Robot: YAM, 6 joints.
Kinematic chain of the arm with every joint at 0, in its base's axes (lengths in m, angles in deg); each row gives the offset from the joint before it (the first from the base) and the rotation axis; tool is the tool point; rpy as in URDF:
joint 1: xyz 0 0 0.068 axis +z
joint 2: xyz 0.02 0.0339 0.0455 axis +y
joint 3: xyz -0.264 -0.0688 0 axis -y
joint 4: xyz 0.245 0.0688 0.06 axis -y
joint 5: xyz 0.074 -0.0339 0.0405 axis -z
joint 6: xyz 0.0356 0 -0.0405 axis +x
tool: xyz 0 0 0 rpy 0 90 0
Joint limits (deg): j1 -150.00..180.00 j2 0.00..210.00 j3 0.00..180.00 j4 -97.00..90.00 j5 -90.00..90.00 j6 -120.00..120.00
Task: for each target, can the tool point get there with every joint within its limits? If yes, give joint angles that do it. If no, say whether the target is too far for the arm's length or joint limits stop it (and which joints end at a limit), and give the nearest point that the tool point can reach.
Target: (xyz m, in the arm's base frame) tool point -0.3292 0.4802 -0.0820
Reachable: yes | joints 121.08 191.76 149.11 29.04 -73.16 87.08
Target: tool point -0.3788 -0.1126 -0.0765
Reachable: no: joint limits stop it (at a limit: joint 1) | nearest point -0.3507 -0.1613 -0.0765 | short by 0.056 m
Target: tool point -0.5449 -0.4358 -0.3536
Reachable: no: too far | nearest point -0.4207 -0.3364 -0.2349 | short by 0.199 m
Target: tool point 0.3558 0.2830 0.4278
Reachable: yes | joints 34.36 112.67 113.38 4.27 -67.18 -71.41
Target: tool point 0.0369 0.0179 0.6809
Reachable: yes | joints -29.33 69.26 132.94 -3.17 -71.35 -83.81
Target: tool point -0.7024 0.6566 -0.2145
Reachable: no: too far | nearest point -0.4464 0.4172 -0.0924 | short by 0.371 m
